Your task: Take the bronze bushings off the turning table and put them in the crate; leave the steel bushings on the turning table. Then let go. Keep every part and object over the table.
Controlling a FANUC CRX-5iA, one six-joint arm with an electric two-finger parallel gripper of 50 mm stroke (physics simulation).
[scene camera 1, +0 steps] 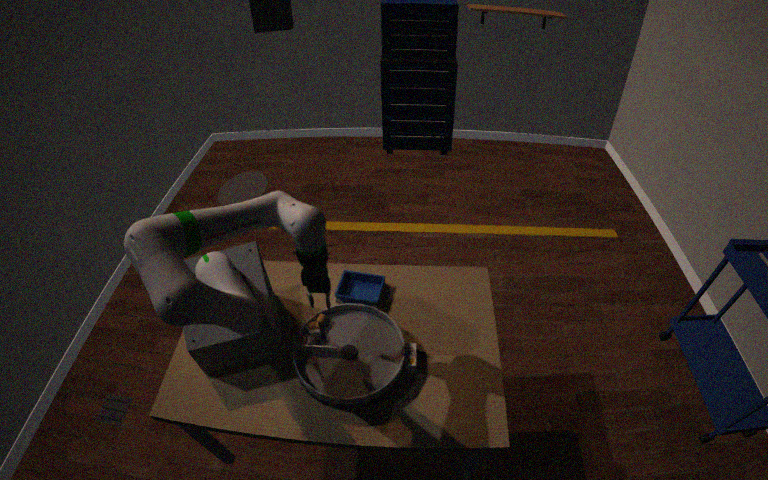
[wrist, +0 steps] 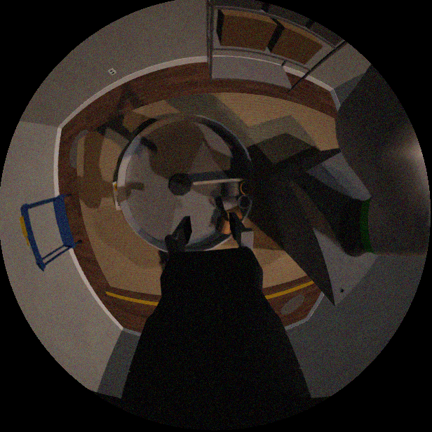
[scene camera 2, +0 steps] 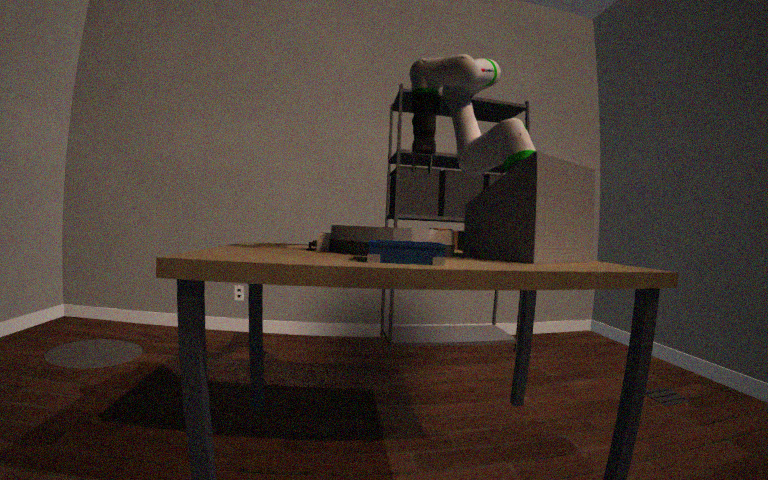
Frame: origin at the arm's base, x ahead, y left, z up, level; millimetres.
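Seen in the pictures: gripper, fingertip midpoint: (scene camera 1: 320, 305) (scene camera 2: 421, 172); arm's base, link origin: (scene camera 2: 528, 181).
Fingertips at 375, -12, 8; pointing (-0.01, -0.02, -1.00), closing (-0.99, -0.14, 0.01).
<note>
Pixels of each thing's top centre, then the offset from my fingertips to it, as dx, dy, dz. "*": a spot on its surface instead.
- bronze bushing, top centre: (scene camera 1: 320, 317) -51, +73, -184
- blue crate, top centre: (scene camera 2: 406, 242) (scene camera 1: 360, 285) +54, +295, -225
- fixed bar, surface spot: (scene camera 1: 322, 350) * -9, -57, -210
- hub, top centre: (scene camera 1: 348, 351) +89, -38, -214
- small white box, surface spot: (scene camera 1: 412, 354) * +326, -7, -217
The round grey turning table (scene camera 1: 376, 333) (scene camera 2: 368, 233) (wrist: 150, 200) has a raised rim. Near its rim on the robot's side, a bronze bushing (scene camera 1: 320, 319) (wrist: 227, 224) shows, partly behind a finger in the wrist view. Beside it in the wrist view are a grey, steel-looking ring end (wrist: 239, 204) and an orange-brown ring end (wrist: 240, 188); dim light makes their material hard to tell. The blue crate (scene camera 1: 360, 287) (scene camera 2: 406, 252) stands beside the turning table; its visible inside shows no bushing. My gripper (scene camera 1: 320, 306) (scene camera 2: 421, 170) (wrist: 209, 221) is open and empty, high above the turning table's rim area.
A fixed bar (scene camera 1: 322, 350) (wrist: 215, 181) runs from the hub (scene camera 1: 348, 351) (wrist: 180, 184) towards the rim near the bushings. A small white box (scene camera 1: 412, 354) sits outside the opposite rim. The robot's base block (scene camera 2: 566, 209) stands on the wooden table (scene camera 1: 458, 305) (scene camera 2: 317, 274).
</note>
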